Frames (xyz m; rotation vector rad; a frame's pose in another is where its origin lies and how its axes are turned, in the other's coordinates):
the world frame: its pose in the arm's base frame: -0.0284 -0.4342 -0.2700 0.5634 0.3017 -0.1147
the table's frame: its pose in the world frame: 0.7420 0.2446 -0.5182 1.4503 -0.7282 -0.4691
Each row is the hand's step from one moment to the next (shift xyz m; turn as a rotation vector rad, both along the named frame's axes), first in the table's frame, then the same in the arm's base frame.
Working: the table's frame: its pose in the arm's base frame: 0.5931 0.0335 -0.7934 1.8072 -0.4517 -1.0177

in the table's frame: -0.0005 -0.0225 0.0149 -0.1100 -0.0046 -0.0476
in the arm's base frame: -0.0152 0.0021 -0.0222 -0.0262 0.1045 0.0527
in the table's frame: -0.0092 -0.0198 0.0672 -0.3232 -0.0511 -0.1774
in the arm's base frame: -0.0619 -0.0230 -0.0251 -0.0519 0.3455 0.1284
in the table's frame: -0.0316 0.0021 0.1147 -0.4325 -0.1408 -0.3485
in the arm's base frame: -0.1102 -0.0446 -0.0042 0.0103 0.5586 0.1274
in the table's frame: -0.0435 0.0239 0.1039 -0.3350 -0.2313 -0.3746
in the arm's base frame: -0.1056 -0.0403 0.0222 0.0759 0.5479 0.0092
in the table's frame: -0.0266 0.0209 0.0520 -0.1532 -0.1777 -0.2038
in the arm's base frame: -0.0545 -0.0209 0.0211 0.0513 0.3018 -0.0535
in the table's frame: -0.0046 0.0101 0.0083 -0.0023 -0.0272 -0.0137
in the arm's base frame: -0.0080 -0.0062 0.0095 0.0061 0.0218 -0.0206
